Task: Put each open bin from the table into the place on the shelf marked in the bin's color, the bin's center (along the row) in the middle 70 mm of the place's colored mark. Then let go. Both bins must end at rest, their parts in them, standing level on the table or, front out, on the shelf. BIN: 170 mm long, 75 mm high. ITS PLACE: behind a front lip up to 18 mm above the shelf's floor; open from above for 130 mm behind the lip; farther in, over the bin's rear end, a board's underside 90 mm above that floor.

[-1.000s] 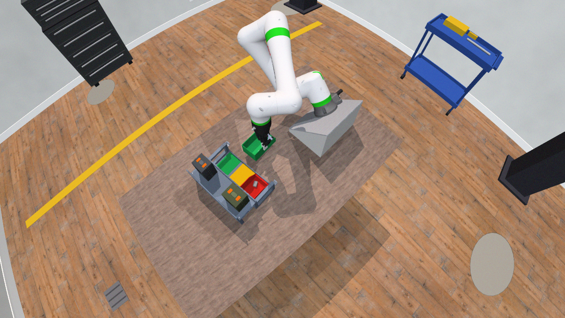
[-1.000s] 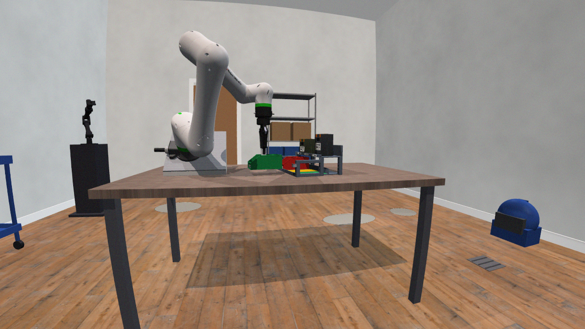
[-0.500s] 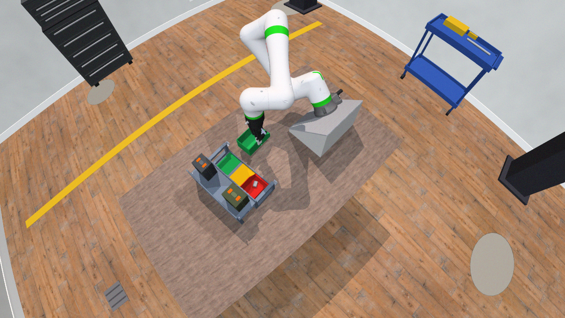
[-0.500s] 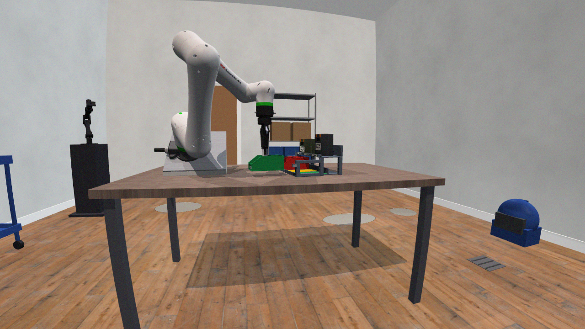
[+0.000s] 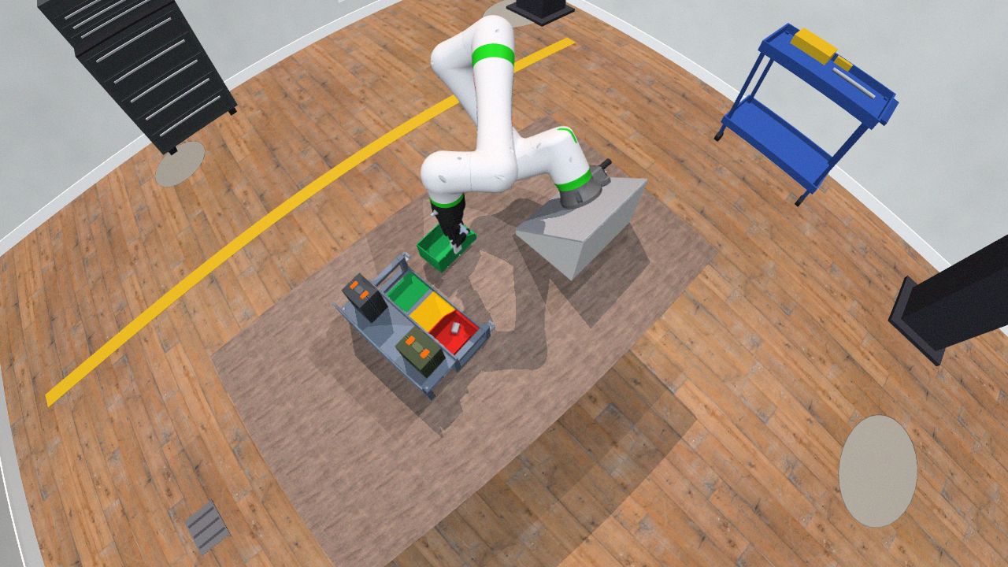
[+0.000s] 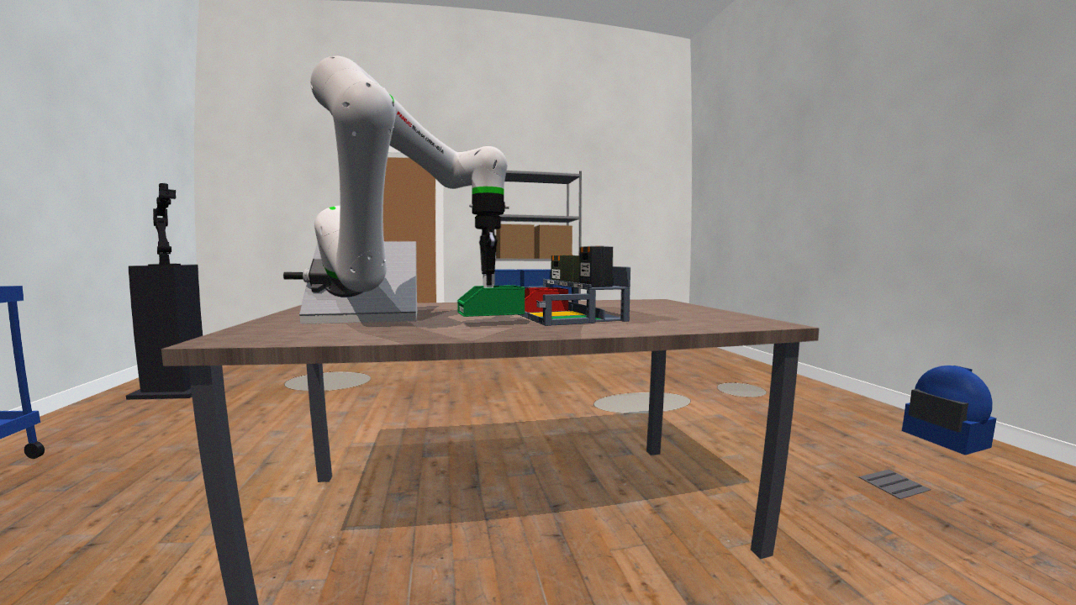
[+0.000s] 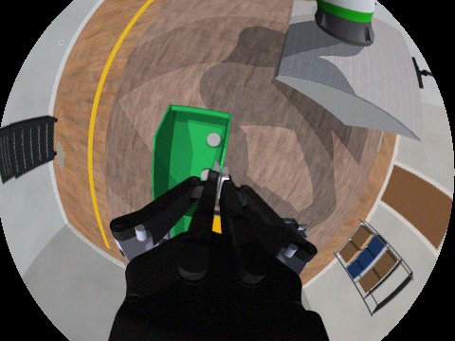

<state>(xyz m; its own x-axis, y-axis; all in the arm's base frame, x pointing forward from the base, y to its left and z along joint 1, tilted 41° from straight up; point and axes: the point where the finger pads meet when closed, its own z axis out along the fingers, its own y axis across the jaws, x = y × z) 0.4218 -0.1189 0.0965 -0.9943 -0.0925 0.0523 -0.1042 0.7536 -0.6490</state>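
The green bin lies 5 cm to the right of my hand and 4 cm below it. The rest, counted from my hand: red bin (21 cm ahead, 20 cm to the left, 6 cm below).
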